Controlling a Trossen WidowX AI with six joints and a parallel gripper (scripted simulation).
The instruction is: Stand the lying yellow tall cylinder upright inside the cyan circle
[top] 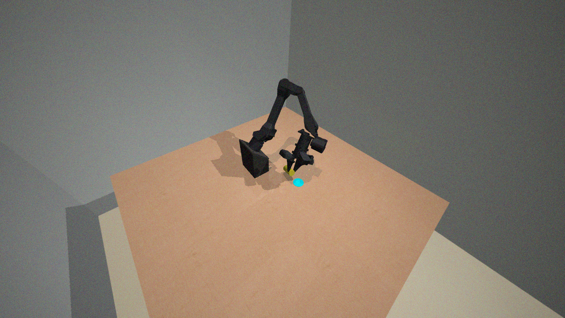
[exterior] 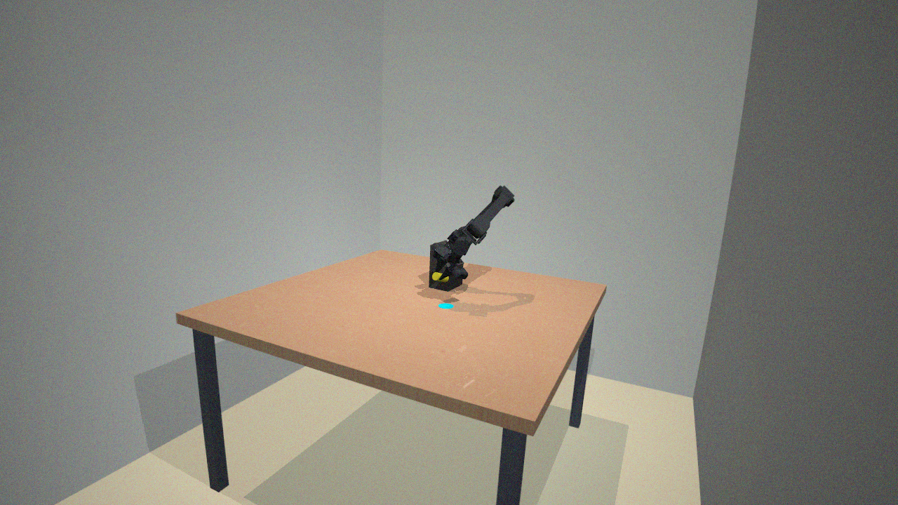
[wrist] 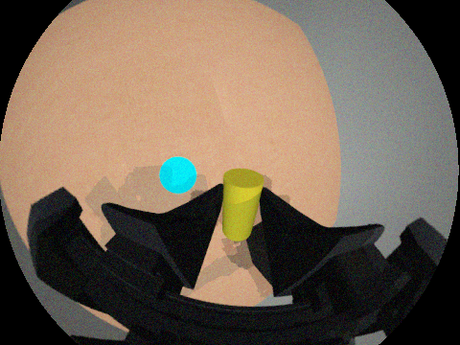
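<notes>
Right now the cyan circle is 11 cm below my gripper tip, 5 cm to the left of it and 2 cm ahead of it. Round my gripper tip: yellow tall cylinder: 2 cm behind, 1 cm to the left, 1 cm below.
</notes>
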